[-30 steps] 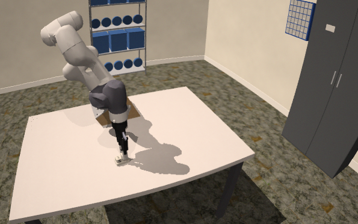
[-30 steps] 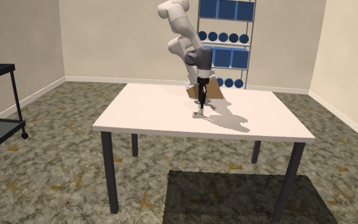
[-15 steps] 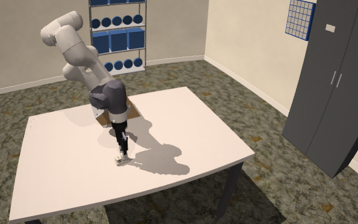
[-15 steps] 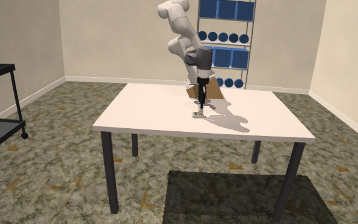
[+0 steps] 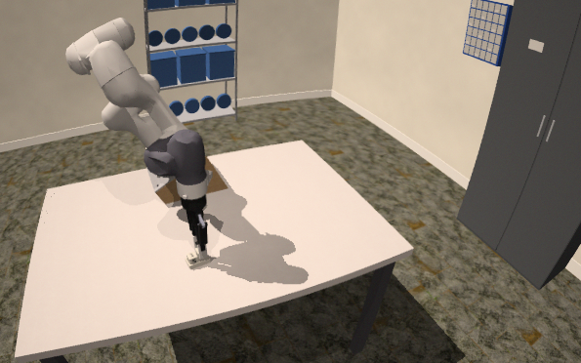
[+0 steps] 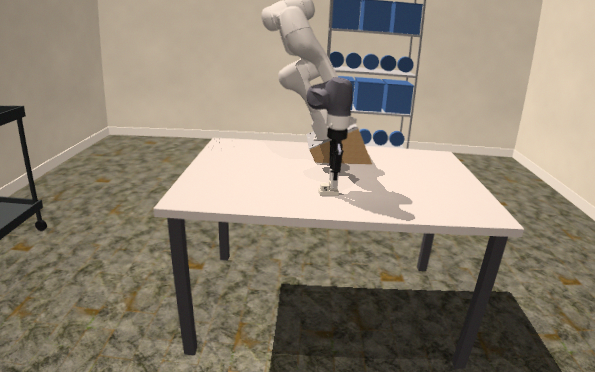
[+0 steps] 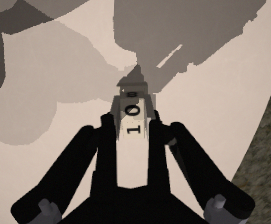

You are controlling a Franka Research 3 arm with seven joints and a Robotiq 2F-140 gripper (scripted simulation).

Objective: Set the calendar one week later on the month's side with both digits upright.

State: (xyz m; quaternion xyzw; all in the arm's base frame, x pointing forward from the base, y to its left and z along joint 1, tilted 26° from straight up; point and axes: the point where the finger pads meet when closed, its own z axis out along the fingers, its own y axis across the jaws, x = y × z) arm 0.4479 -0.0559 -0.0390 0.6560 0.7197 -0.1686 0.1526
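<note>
Right now the cube is 4 cm below my hand and 3 cm to the right of it. Round my hand: grey tray: 6 cm below, 2 cm to the right.
</note>
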